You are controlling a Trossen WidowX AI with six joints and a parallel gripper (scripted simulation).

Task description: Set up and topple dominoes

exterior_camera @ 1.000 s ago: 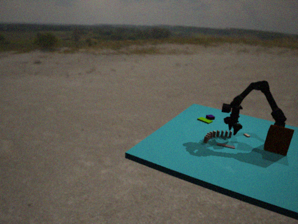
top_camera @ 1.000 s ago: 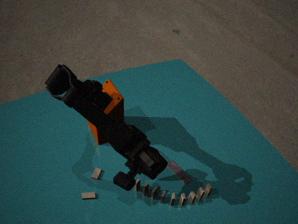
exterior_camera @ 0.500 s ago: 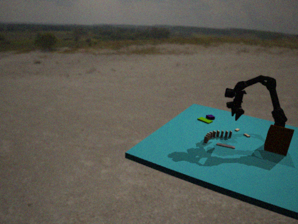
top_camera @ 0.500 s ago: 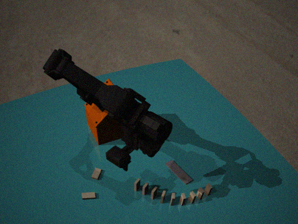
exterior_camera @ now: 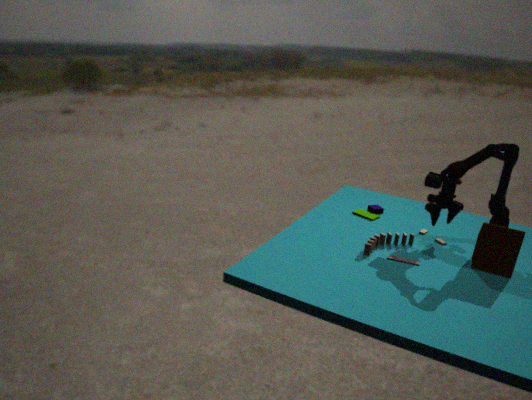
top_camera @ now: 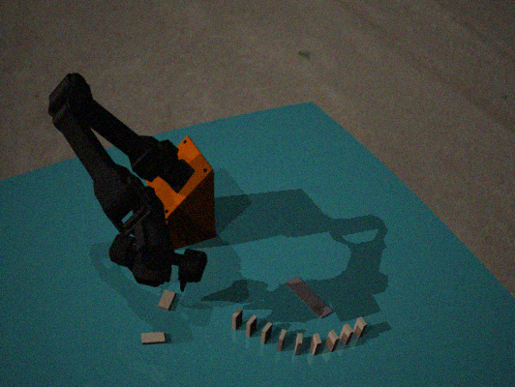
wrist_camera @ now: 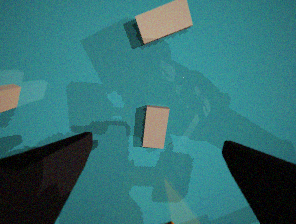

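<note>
My gripper tip is now 350 mm short of the green slab, 140 mm to the left of it and 80 mm above it. Also, from my gripper tip: flat grey strip (130 mm ahead, 280 mm to the left, 80 mm below); purple block (310 mm ahead, 220 mm to the right, 70 mm below).
</note>
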